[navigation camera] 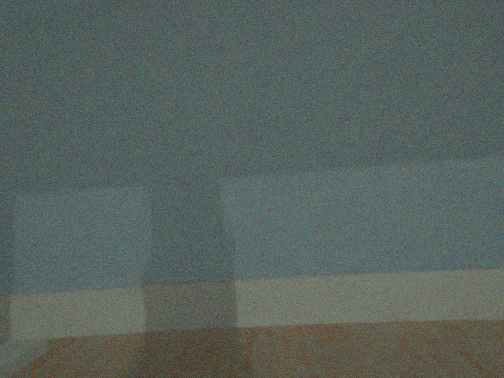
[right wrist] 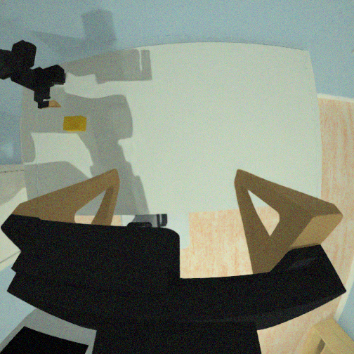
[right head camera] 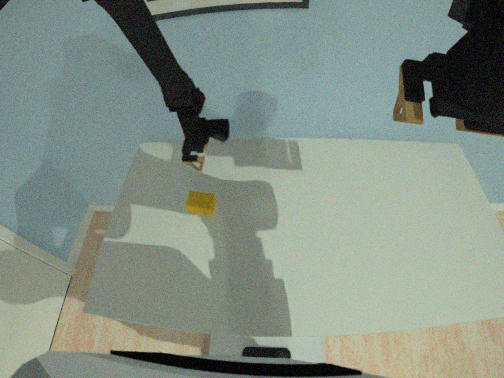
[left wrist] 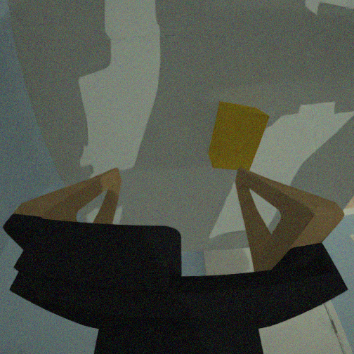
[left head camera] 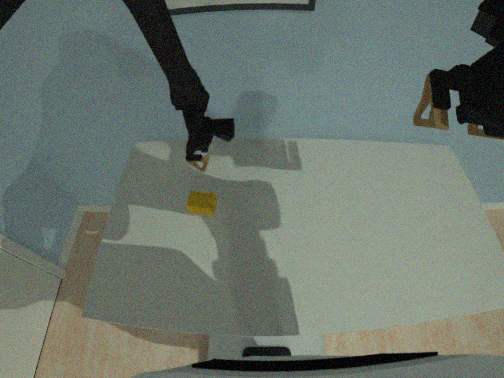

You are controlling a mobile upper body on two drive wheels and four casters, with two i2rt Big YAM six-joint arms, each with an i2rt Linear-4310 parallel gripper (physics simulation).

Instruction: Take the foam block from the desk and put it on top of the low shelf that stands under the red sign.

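Frame: origin at the left arm's base, x ahead, y left, z up, level; millimetres.
Where they show: left gripper, fingertip midpoint: (right head camera: 202, 159) (left head camera: 204, 159); right gripper, fingertip midpoint: (right head camera: 426, 120) (left head camera: 442, 125).
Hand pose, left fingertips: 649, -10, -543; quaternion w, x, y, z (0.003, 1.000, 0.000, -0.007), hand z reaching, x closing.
Each offset is from my left fingertips to the centre of the thing, as dx, dy, dz. "spot": to the spot under its first point. Level surfaces: height alone.
The yellow foam block @[-89, +19, -124] (left head camera: 201, 203) (right head camera: 200, 202) (left wrist: 238, 136) (right wrist: 75, 123) lies on the white desk @[dz -147] (left head camera: 380, 225) (right head camera: 380, 225) (left wrist: 125, 90) (right wrist: 225, 125), in the left part of its top in the head views. My left gripper (left wrist: 177, 174) is open and empty above the desk. In the left wrist view the block shows just beyond the tip of the right-hand finger, not between the fingers. My right gripper (right wrist: 176, 175) is open and empty, high and far to the right of the block. The low shelf and the red sign do not show in these views.
A blue wall (left head camera: 325, 75) (right head camera: 325, 75) stands behind the desk, with part of a dark-framed picture (left head camera: 315, 5) at the top. A pale furniture piece @[spot: -393, +1151, -578] (left head camera: 25, 285) (right head camera: 30, 280) stands at the lower left. A wooden object (right wrist: 332, 340) shows at the lower right of the right wrist view.
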